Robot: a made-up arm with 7 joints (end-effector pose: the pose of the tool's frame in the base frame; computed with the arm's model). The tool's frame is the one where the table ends.
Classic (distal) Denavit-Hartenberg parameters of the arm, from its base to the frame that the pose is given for. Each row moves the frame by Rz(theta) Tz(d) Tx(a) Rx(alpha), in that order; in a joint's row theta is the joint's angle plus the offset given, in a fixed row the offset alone. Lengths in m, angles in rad.
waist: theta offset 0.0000; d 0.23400; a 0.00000; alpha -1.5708
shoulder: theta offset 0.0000; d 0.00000; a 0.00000; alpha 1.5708
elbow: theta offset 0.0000; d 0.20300; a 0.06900; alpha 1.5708
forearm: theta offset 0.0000; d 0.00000; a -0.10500; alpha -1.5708
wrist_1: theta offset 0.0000; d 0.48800; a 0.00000; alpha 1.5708
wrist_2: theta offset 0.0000; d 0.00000; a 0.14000; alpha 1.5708
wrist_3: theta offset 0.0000; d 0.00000; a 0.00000; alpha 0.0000
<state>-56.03 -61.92 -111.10 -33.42 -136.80 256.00 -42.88</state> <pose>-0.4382 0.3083 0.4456 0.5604 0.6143 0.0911 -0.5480</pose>
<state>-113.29 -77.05 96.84 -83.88 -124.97 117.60 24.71</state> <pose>0.7466 0.0671 0.1800 0.9426 -0.0741 0.3235 0.0378</pose>
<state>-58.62 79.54 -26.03 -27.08 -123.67 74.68 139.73</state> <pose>0.3226 -0.7850 0.1824 0.8320 -0.0765 -0.2382 0.4951</pose>
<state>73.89 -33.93 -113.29 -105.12 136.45 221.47 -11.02</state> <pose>0.3001 -0.3747 0.2019 0.1683 0.0895 0.9738 -0.1240</pose>
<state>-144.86 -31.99 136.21 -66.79 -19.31 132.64 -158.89</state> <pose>0.7497 0.1022 0.5390 0.3768 0.0667 0.8830 -0.2718</pose>
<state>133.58 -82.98 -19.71 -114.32 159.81 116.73 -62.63</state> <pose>0.1169 0.2232 0.8299 0.8814 0.2375 0.0623 0.4035</pose>
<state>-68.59 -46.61 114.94 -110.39 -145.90 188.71 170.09</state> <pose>0.3152 0.3565 0.0502 0.0337 0.8284 0.3682 0.4207</pose>
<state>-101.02 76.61 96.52 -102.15 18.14 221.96 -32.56</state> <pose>0.4305 -0.3946 0.3316 0.1405 -0.4449 0.5490 -0.6935</pose>
